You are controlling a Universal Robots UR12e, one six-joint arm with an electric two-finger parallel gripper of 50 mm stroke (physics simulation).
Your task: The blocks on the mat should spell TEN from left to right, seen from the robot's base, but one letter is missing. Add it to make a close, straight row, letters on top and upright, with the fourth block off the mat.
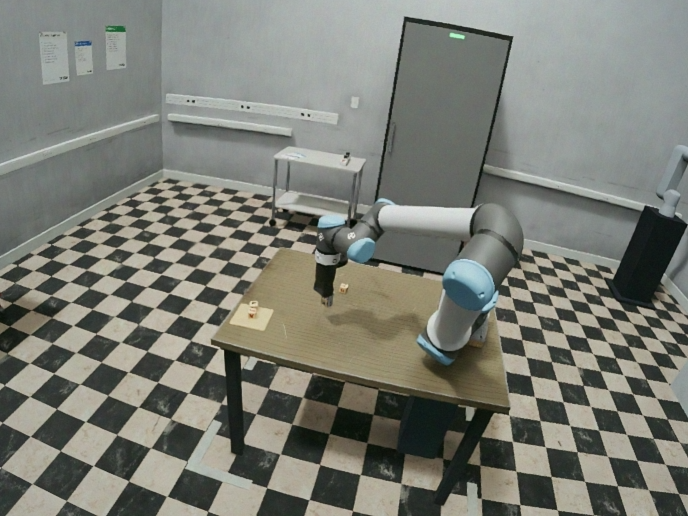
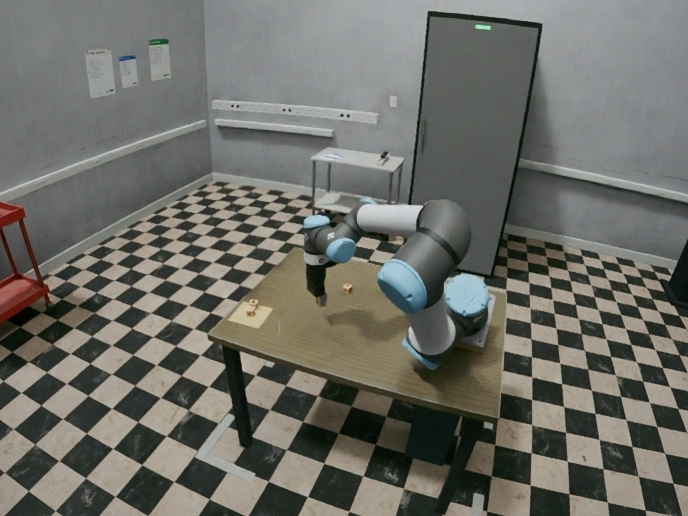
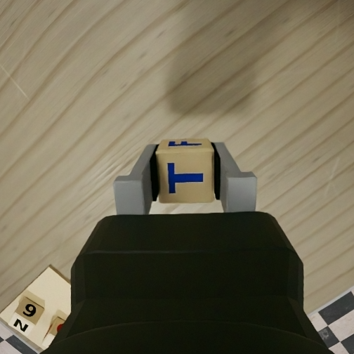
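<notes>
My gripper (image 1: 327,300) (image 2: 321,300) (image 3: 185,160) is shut on a wooden block with a blue T (image 3: 186,182) on its upper face. A blue F shows on another face. It holds the block above the table, apart from its shadow, between the mat and the robot base. The cream mat (image 1: 265,320) (image 2: 263,318) (image 3: 50,280) lies at the far left end. On it stand an N block (image 1: 253,304) (image 2: 253,303) (image 3: 30,309), with a black 9 on a side, and a block with red marks (image 1: 252,313) (image 2: 251,312) (image 3: 56,327). The latter's top letter is hidden. A fourth block (image 1: 344,288) (image 2: 347,288) stands off the mat.
The wooden table (image 1: 355,347) (image 2: 350,349) carries the robot base at its right end. The fourth block stands behind the gripper, toward the table's back edge. A grey cart (image 1: 321,157) (image 2: 358,158) stands beyond the table. A red cart (image 2: 22,288) stands at the left.
</notes>
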